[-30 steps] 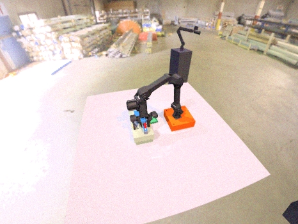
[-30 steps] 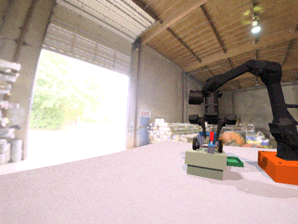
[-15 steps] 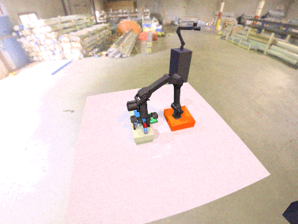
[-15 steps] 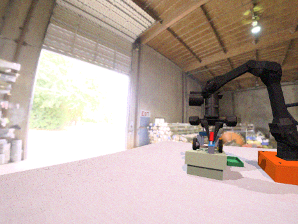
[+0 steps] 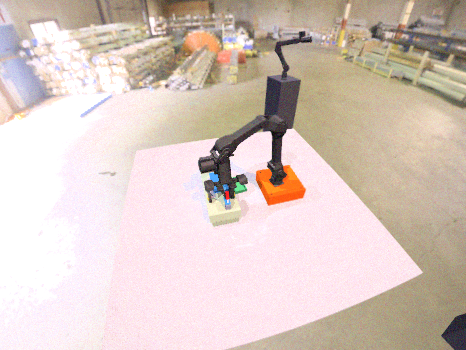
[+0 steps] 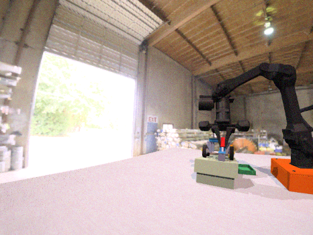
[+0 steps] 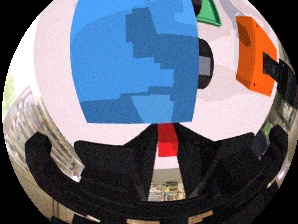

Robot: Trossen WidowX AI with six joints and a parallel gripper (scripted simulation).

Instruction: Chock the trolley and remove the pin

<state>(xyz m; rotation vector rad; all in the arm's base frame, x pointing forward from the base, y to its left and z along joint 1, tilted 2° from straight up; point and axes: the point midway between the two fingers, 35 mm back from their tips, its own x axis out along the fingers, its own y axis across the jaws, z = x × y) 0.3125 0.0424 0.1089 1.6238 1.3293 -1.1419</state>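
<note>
My gripper tip is now 18 cm to the left of the green tray, 14 cm past it and 14 cm above it. Round my gripper tip: pale green ramp: 11 cm to the right, 9 cm below; red-headed stop pin: right at my gripper tip; blue-topped trolley: 11 cm to the right, 2 cm below.
</note>
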